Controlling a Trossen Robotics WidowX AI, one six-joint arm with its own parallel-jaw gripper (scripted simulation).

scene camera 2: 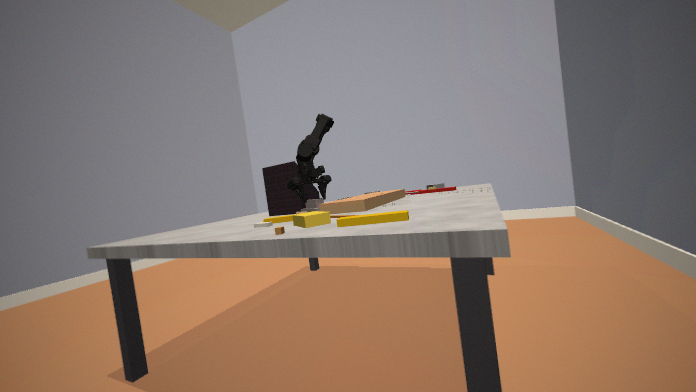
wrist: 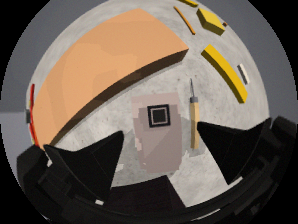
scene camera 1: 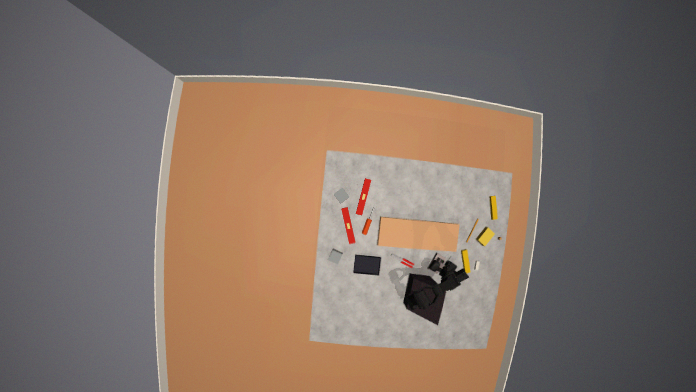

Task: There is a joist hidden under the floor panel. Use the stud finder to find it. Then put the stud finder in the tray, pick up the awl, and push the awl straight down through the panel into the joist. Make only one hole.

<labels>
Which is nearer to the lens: the stud finder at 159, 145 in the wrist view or the yellow bar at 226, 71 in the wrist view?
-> The stud finder.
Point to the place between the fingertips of my gripper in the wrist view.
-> At 161, 130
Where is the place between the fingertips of my gripper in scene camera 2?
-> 315, 200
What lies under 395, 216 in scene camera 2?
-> A yellow bar.
</labels>
